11 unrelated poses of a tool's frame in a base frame.
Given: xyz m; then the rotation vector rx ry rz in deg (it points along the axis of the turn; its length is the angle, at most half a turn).
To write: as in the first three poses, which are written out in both.
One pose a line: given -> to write
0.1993, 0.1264, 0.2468, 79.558, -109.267, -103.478 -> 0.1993, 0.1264, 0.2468, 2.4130, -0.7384, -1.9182
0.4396, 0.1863, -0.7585, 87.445, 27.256, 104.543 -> 0.4396, 0.1863, -0.7585, 1.7845, 1.2833, 0.5743
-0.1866, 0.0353, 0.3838, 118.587, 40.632, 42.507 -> -0.1866, 0.0353, 0.3838, -0.3215, 0.7872, 2.3605
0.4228, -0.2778, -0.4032, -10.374, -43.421, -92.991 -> 0.4228, -0.2778, -0.4032, -1.7982, -0.3032, -0.6319
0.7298, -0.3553, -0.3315, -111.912, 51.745, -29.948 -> 0.7298, -0.3553, -0.3315, 0.5404, 0.7199, -2.3181
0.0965, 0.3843, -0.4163, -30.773, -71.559, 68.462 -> 0.0965, 0.3843, -0.4163, 1.8894, -1.1498, 0.7387
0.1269, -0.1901, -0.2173, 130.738, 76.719, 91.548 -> 0.1269, -0.1901, -0.2173, -1.4239, 0.9025, -2.4183
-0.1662, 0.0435, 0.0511, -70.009, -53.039, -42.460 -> -0.1662, 0.0435, 0.0511, -1.0937, -0.1866, -1.4864
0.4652, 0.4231, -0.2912, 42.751, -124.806, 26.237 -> 0.4652, 0.4231, -0.2912, 2.2611, -0.5899, 2.4429
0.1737, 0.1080, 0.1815, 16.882, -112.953, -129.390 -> 0.1737, 0.1080, 0.1815, 3.1100, -0.2326, -1.4390
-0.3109, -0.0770, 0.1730, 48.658, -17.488, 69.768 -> -0.3109, -0.0770, 0.1730, 1.2015, 0.2262, 0.8197
